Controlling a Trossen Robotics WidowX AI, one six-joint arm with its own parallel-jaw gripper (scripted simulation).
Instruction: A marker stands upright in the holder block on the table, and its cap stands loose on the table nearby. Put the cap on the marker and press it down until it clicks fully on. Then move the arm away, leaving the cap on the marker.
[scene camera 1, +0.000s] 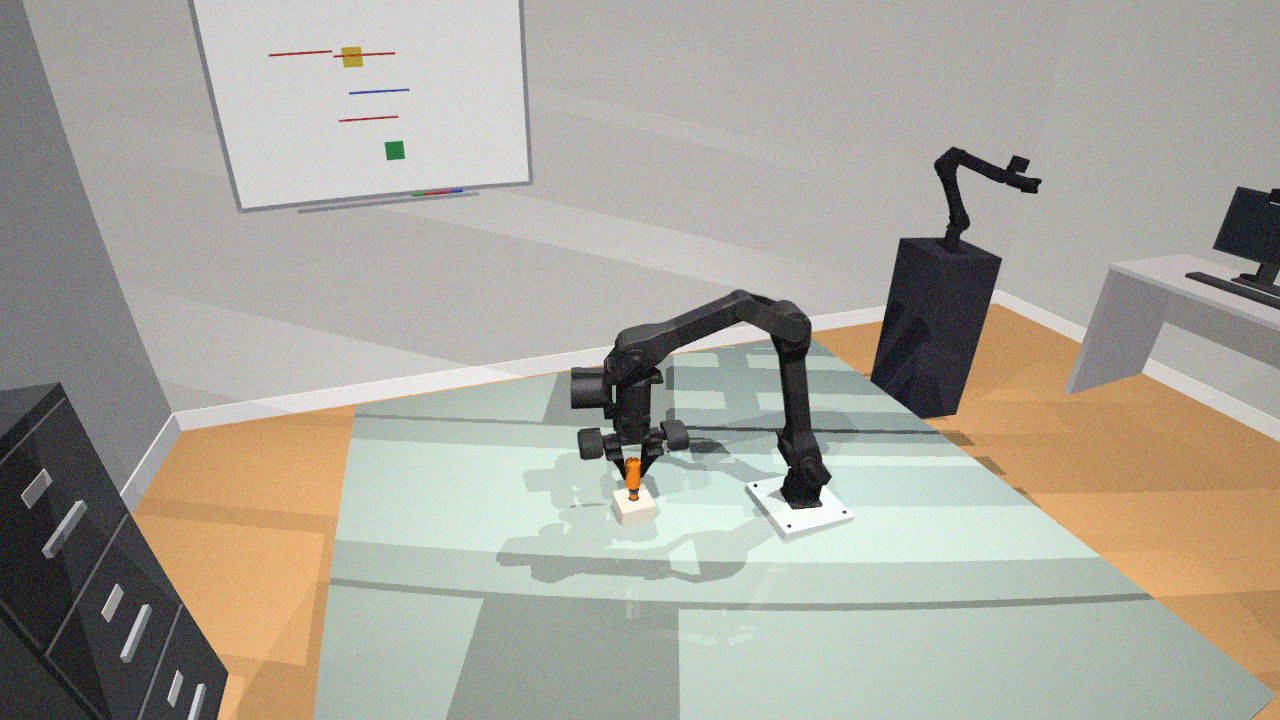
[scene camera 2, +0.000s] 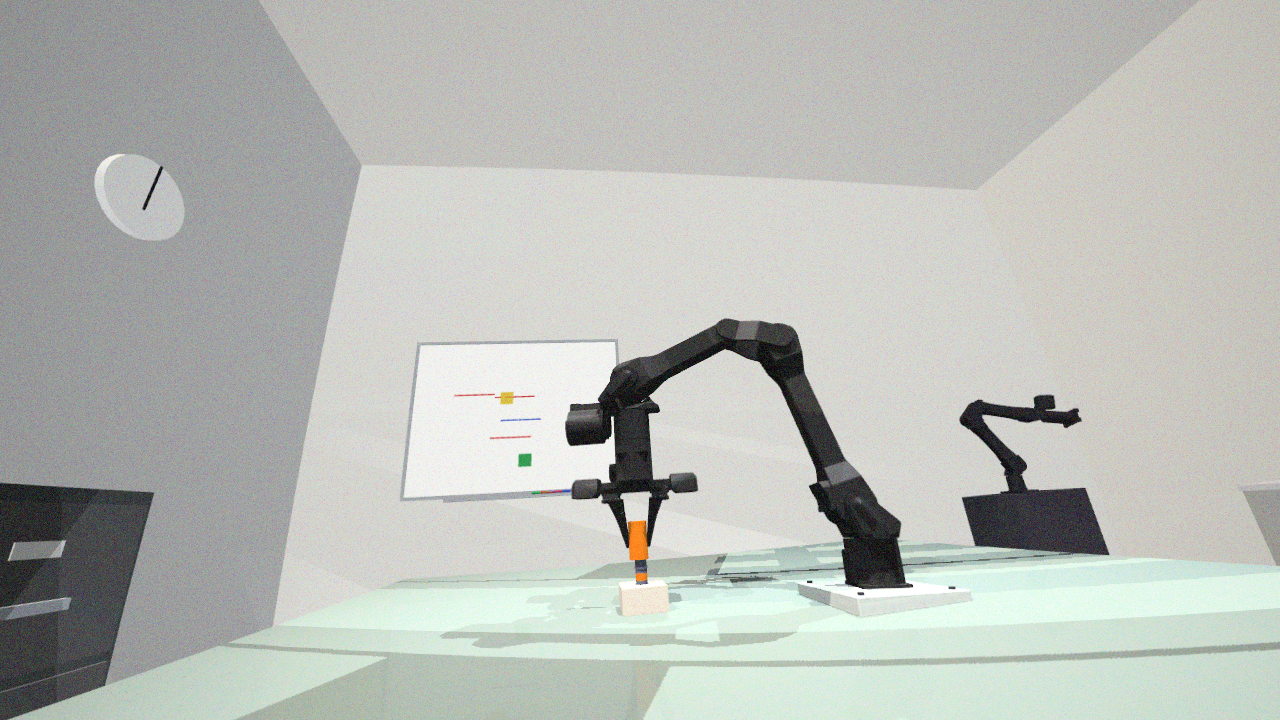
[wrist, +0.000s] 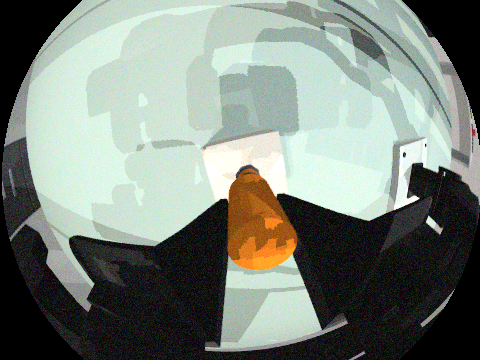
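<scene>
Scene camera 2: the gripper (scene camera 2: 638, 547), orange cap (scene camera 2: 638, 549), white holder block (scene camera 2: 634, 602). Wrist view: the cap (wrist: 260, 236), the gripper (wrist: 252, 203). Scene camera 1: the gripper (scene camera 1: 632, 477).
</scene>
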